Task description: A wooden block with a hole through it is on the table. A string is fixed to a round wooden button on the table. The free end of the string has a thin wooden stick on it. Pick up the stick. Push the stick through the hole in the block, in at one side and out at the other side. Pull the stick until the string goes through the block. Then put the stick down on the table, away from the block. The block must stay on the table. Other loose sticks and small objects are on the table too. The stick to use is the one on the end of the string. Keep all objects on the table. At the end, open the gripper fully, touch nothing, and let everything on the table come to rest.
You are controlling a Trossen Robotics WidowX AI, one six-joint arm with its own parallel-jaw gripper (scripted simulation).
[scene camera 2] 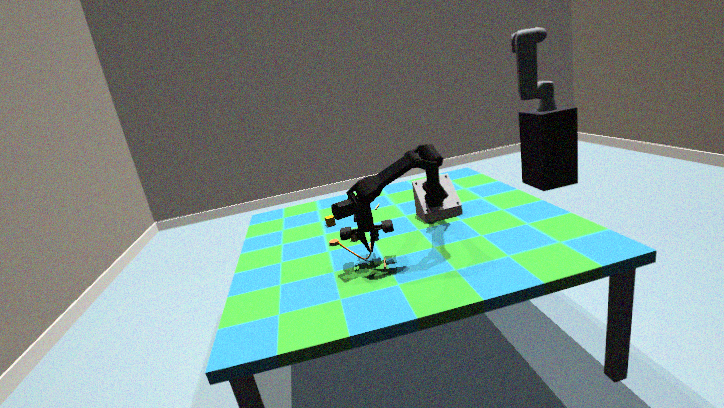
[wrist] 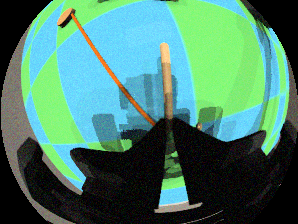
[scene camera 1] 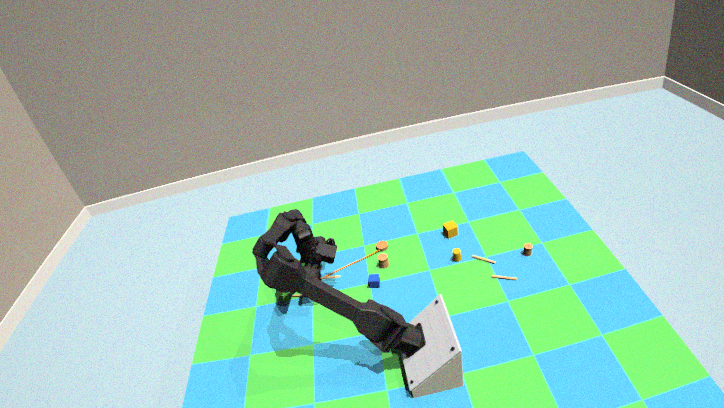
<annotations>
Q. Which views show the gripper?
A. Scene camera 2, the wrist view and scene camera 1: all of them.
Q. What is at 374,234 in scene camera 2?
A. The gripper.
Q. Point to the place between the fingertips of the gripper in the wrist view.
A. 168,122
</annotations>
